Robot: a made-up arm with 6 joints.
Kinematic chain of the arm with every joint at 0, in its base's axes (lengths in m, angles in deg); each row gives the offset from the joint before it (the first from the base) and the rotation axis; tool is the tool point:
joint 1: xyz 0 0 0.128 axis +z
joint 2: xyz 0 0.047 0 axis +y
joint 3: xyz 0 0 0.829 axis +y
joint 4: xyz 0 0 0.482 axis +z
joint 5: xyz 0 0 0 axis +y
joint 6: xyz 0 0 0.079 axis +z
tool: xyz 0 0 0
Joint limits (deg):
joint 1: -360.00..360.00
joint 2: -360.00..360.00
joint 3: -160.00..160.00
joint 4: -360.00..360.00
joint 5: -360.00..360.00
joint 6: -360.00..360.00
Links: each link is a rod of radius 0.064 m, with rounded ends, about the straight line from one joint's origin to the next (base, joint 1, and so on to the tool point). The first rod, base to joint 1, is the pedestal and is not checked.
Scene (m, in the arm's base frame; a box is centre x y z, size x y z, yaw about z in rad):
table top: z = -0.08
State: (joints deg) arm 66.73 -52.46 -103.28 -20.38 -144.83 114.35
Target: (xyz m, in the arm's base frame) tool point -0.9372 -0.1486 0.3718
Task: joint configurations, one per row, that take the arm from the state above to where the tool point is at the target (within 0.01 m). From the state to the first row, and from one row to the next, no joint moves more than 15 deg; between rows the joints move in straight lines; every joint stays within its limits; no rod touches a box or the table.
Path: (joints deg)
1: 53.29 -51.94 -96.63 -21.30 -144.79 114.35
2: 39.85 -51.42 -89.98 -22.22 -144.75 114.35
3: 26.41 -50.90 -83.33 -23.14 -144.71 114.35
4: 12.98 -50.38 -76.68 -24.06 -144.67 114.35

